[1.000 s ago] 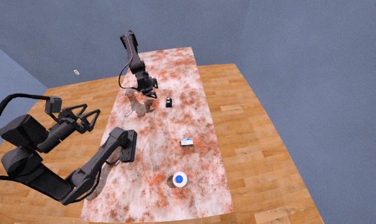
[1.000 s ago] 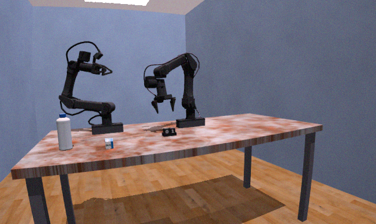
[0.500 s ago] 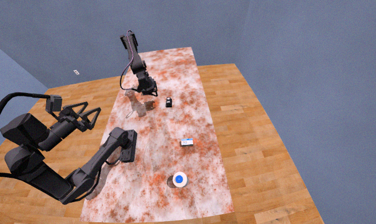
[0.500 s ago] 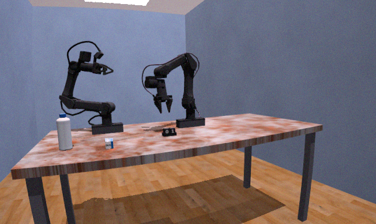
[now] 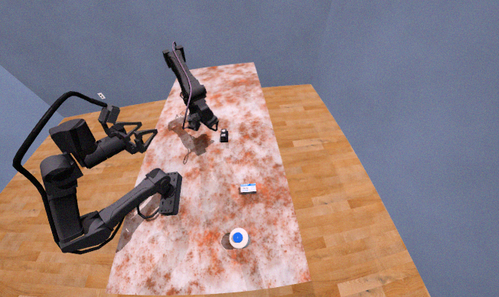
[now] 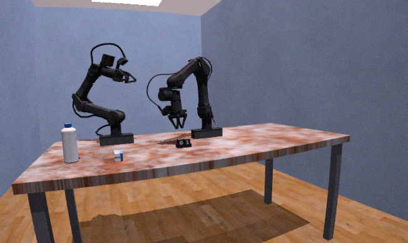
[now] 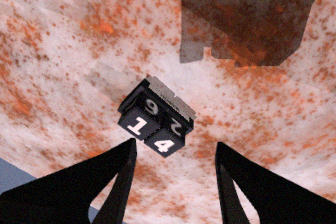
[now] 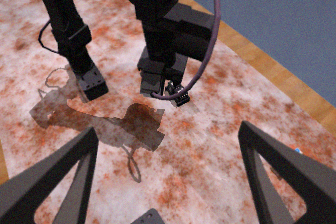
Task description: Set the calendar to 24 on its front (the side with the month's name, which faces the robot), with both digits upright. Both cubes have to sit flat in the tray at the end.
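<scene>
Now: the black tray 5 cm ahead of my left hand, 1 cm to the left of it and 9 cm below it. Also, from my left hand: white box: 19 cm ahead, 32 cm to the right, 8 cm below; then white bottle: 17 cm ahead, 54 cm to the right, 2 cm below.
</scene>
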